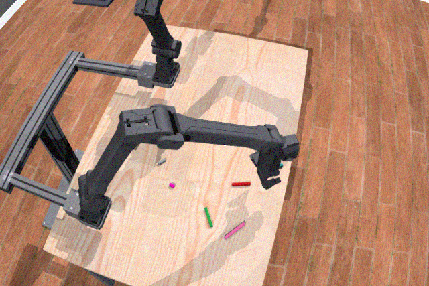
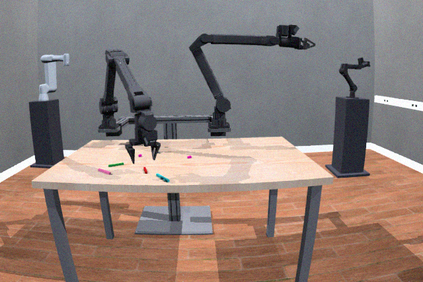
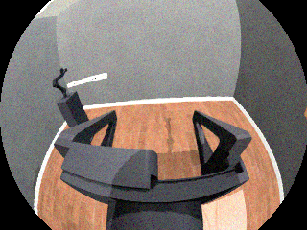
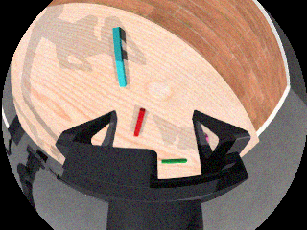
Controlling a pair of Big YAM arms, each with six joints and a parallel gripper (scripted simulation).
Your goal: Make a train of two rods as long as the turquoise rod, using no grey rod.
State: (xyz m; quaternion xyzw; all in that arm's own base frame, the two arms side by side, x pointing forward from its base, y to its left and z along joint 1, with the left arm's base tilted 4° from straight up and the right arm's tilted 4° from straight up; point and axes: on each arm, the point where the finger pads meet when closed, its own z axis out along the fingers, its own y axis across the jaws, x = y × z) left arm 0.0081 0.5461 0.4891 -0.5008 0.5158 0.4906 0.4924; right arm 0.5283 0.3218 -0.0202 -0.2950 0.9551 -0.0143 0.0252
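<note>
The pink rod lies 4 cm behind my right hand, 21 cm to the right of it and 7 cm below it. From my right hand the other things lie so: red rod 7 cm behind, 2 cm to the right, 7 cm below; turquoise rod 2 cm ahead, 8 cm to the left, 7 cm below; green rod 14 cm behind, 18 cm to the right, 7 cm below.
</note>
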